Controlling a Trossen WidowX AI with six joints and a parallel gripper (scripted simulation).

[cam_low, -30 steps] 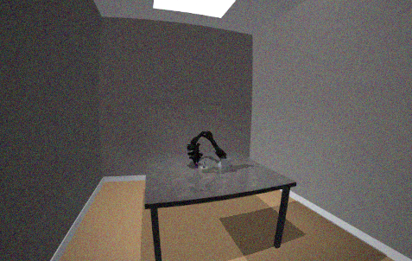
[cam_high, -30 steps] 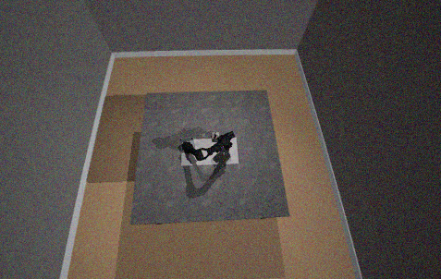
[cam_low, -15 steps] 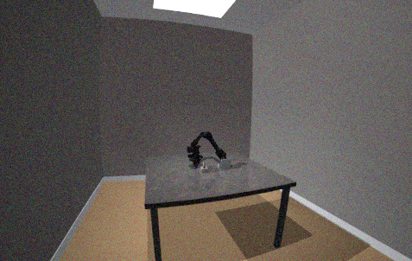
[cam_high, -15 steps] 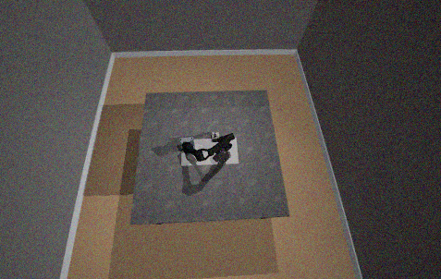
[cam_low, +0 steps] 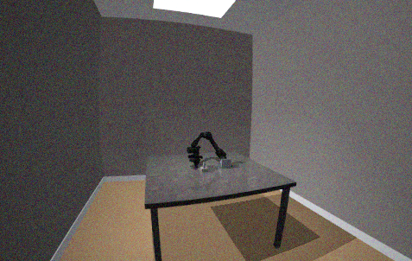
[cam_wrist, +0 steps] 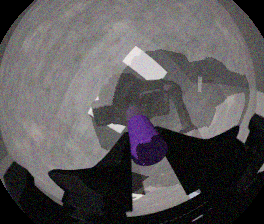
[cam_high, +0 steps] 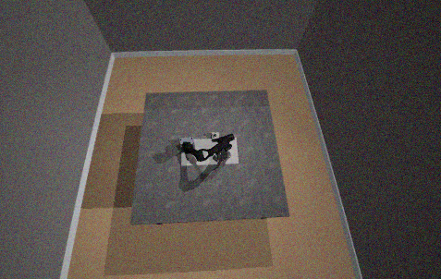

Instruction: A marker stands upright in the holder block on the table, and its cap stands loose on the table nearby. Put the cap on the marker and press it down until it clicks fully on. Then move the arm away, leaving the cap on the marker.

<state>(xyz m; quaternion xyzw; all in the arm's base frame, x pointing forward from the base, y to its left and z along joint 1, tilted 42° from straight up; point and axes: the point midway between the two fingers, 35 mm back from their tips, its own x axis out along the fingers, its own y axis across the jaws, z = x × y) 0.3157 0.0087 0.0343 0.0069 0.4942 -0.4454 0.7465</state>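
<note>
The white block is 6 cm behind my gripper tip and 13 cm to the left of it. Also, from my gripper tip: purple cap (1 cm above).
</note>
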